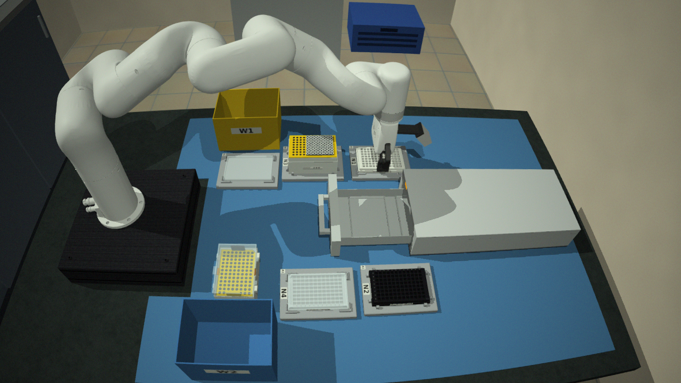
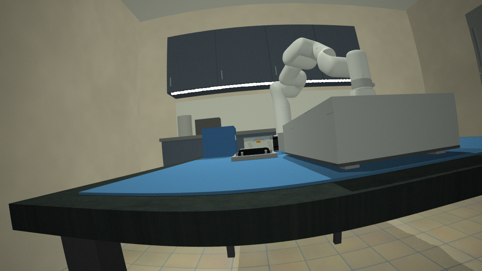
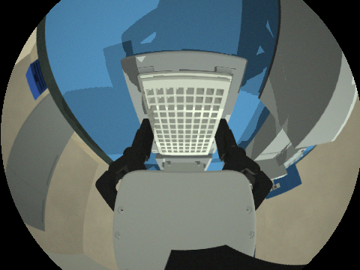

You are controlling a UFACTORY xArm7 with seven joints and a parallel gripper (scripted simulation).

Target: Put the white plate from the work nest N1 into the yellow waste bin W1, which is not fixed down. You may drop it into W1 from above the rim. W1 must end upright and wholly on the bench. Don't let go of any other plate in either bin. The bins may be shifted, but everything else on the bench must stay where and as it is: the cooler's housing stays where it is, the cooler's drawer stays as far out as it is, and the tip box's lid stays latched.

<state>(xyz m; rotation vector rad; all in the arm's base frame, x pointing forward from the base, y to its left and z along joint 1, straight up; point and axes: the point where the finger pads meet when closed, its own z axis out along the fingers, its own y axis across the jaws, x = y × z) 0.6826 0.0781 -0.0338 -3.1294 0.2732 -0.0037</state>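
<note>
Now: the work nest N1 3 cm below my hand. Also, from my hand: yellow tip rack 19 cm behind, 3 cm to the left, 2 cm above; white plate 1 cm below; drawer 4 cm behind, 19 cm to the right, 1 cm below.
</note>
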